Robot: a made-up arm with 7 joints.
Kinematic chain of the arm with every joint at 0, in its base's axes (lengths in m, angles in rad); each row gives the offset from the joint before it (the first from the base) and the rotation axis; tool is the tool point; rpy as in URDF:
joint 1: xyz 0 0 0.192 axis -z
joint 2: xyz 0 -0.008 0.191 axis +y
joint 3: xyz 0 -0.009 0.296 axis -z
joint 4: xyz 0 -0.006 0.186 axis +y
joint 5: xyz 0 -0.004 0.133 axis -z
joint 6: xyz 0 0 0.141 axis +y
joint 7: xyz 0 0 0.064 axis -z
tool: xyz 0 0 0 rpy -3.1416 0 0
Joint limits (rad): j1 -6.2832..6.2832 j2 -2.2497..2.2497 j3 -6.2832..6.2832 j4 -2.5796..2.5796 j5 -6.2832..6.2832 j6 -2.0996..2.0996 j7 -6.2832..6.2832
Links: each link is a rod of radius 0.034 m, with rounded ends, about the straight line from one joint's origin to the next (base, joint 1, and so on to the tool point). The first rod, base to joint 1, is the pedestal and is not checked.
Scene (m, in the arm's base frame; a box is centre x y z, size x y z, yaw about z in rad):
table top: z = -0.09
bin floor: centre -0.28 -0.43 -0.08 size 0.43 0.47 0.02 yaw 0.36
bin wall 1: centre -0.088 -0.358 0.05 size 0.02 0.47 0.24 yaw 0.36
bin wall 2: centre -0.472 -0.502 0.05 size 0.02 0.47 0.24 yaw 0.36
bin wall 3: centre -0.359 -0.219 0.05 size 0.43 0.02 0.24 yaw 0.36
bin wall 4: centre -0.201 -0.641 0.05 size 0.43 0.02 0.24 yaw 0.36
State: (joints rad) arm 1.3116 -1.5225 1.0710 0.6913 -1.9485 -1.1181 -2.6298
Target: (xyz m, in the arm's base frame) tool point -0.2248 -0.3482 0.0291
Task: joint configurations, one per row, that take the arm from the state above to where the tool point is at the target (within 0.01 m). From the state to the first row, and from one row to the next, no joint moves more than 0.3 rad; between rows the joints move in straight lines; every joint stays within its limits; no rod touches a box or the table.
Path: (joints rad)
1: 1.1168 -1.3844 0.9541 0.4085 -1.8691 -1.0801 -2.6390
2: 0.9220 -1.2464 0.8372 0.1257 -1.7896 -1.0421 -2.6483
3: 0.7272 -1.1083 0.7203 -0.1571 -1.7102 -1.0041 -2.6575
4: 0.5324 -0.9702 0.6034 -0.4399 -1.6307 -0.9661 -2.6668
5: 0.3376 -0.8322 0.4865 -0.7227 -1.5513 -0.9281 -2.6760
6: 0.1428 -0.6941 0.3696 -1.0055 -1.4719 -0.8901 -2.6853
7: -0.0483 -0.8415 0.2088 -1.2694 -1.4484 -1.0313 -2.6714
8: -0.2393 -0.9889 0.0481 -1.5333 -1.4250 -1.1724 -2.6575
9: -0.4304 -1.1362 -0.1127 -1.7971 -1.4016 -1.3136 -2.6437
10: -0.6215 -1.2836 -0.2735 -2.0610 -1.3781 -1.4548 -2.6298
11: -0.6480 -1.5241 -0.2124 -1.8537 -1.4226 -1.4101 -2.6298
12: -0.6745 -1.7646 -0.1513 -1.6465 -1.4670 -1.3655 -2.6298

